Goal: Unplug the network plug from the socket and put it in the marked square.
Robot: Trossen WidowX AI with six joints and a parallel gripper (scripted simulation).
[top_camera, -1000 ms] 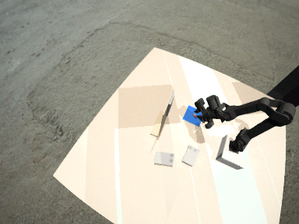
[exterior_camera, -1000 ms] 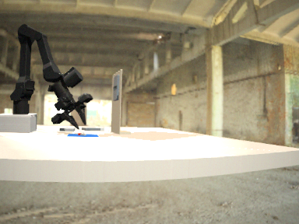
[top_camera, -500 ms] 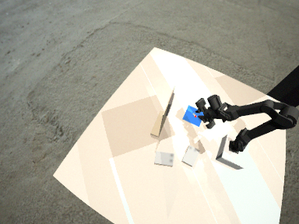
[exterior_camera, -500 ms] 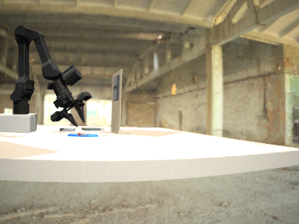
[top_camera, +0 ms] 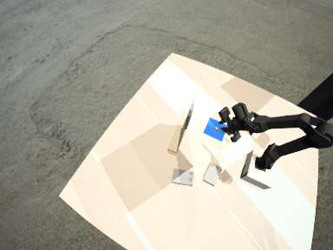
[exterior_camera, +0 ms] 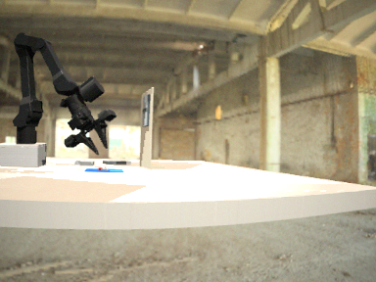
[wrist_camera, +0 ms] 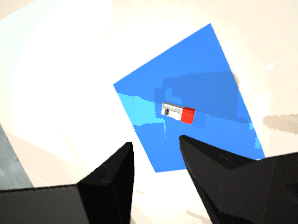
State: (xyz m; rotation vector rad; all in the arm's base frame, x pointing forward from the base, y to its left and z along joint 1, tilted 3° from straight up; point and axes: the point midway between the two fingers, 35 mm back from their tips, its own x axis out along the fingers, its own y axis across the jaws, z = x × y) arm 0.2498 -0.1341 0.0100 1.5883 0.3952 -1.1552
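My gripper tip is now 50 mm above the red network plug and 10 mm to the left of it. Round my gripper tip: panel (180 mm ahead, 130 mm to the left, 70 mm above); blue marked square (60 mm below, 10 mm ahead).
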